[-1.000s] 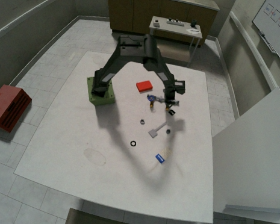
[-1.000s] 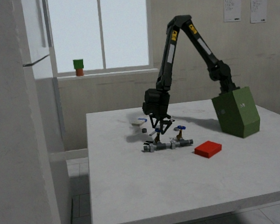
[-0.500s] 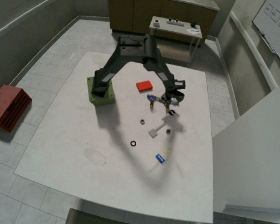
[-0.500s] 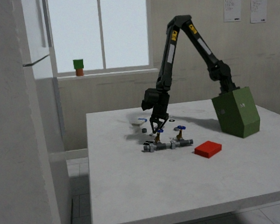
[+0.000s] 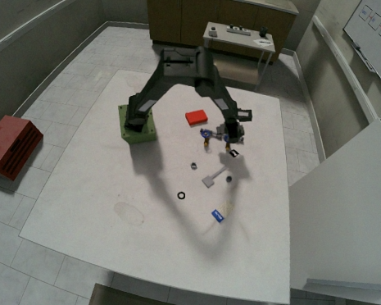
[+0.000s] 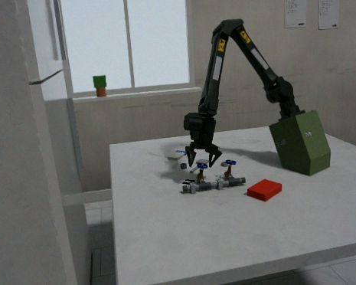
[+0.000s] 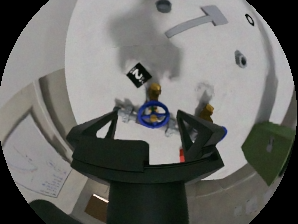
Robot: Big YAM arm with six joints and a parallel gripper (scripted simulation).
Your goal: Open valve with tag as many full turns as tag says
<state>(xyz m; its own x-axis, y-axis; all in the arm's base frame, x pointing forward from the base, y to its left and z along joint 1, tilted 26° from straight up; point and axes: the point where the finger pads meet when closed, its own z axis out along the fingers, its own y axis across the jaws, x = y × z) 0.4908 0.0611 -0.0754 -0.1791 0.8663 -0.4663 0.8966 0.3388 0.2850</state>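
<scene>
Right now the small black tag is 80 mm below my hand, 40 mm ahead of it and 30 mm to the right of it. The rest, counted from my hand: grey paddle-shaped tool 200 mm to the right, 80 mm below, 60 mm behind; red block 210 mm behind, 170 mm to the left, 70 mm below; blue card 370 mm to the right, 80 mm below, 10 mm ahead.
</scene>
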